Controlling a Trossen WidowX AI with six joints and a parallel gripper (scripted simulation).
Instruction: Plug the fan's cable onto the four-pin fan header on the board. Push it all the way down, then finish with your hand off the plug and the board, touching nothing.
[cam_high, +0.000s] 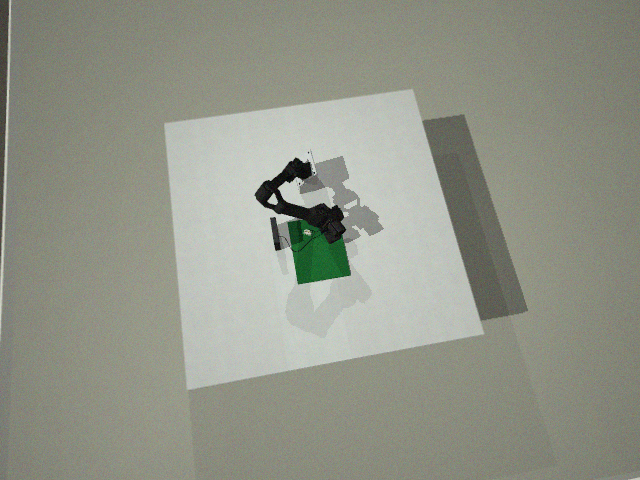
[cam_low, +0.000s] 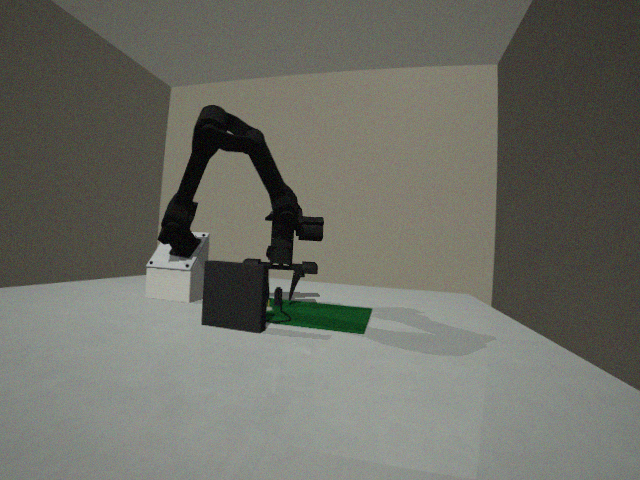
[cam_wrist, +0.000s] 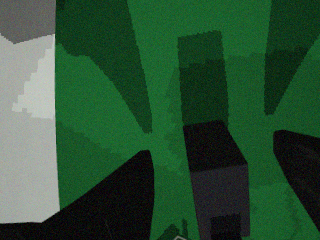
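The green board is 80 mm ahead of my gripper tip, 50 mm to the right of it and 30 mm below it. Round my gripper tip: dark fan (230 mm to the right, 40 mm above); then dark plug (10 mm to the right, 10 mm above).
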